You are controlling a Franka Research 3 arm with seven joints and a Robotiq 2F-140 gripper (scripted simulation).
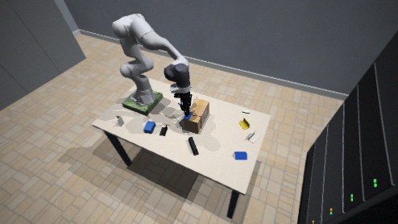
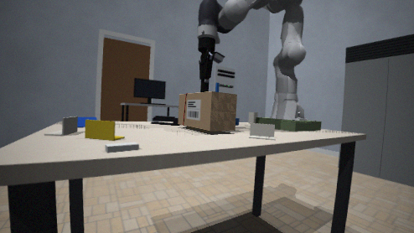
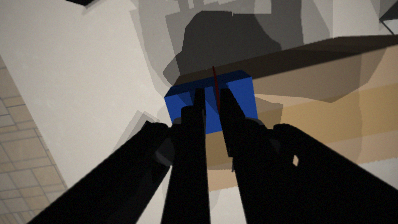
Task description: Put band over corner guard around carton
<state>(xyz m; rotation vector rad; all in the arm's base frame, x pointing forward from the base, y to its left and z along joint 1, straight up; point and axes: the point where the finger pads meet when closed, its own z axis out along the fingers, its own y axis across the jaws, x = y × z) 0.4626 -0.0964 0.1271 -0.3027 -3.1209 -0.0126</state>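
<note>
Now: hand 4 cm short of the brown carton, 8 cm to the right of it and 10 cm above it. From my hand the other things lie so: yellow angle piece: 40 cm ahead, 20 cm to the left, 17 cm below; white corner guard: 49 cm ahead, 10 cm to the left, 17 cm below.
</note>
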